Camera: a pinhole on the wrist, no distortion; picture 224 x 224 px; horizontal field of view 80.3 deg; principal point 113.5 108.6 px. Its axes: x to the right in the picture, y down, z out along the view. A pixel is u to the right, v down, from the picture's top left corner.
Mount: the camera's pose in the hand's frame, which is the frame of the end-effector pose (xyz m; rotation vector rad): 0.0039 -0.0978 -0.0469 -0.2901 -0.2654 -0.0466
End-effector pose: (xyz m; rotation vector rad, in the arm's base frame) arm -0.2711 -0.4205 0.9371 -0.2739 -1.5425 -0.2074
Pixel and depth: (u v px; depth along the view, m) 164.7 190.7 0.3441
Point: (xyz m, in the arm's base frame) -0.4438 -0.1486 0.9929
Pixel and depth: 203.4 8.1 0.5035
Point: -0.9492 -0.5324 1.1299
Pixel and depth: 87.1 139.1 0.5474
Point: -0.5976 -0.1372 0.7040
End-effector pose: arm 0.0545 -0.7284 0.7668 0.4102 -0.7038 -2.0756
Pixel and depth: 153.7 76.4 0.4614
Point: -0.2347 -0.5595 1.0724
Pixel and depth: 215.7 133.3 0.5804
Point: -0.3061 -0.8622 1.3175
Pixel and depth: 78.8 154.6 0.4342
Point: 0.1296 -0.5457 1.1006
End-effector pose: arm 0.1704 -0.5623 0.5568 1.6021 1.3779 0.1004
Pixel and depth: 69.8 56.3 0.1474
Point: 0.1188 -0.6987 0.4751
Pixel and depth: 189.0 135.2 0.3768
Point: 0.4774 -0.6583 0.3788
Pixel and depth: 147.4 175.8 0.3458
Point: 0.4473 -0.6767 0.5384
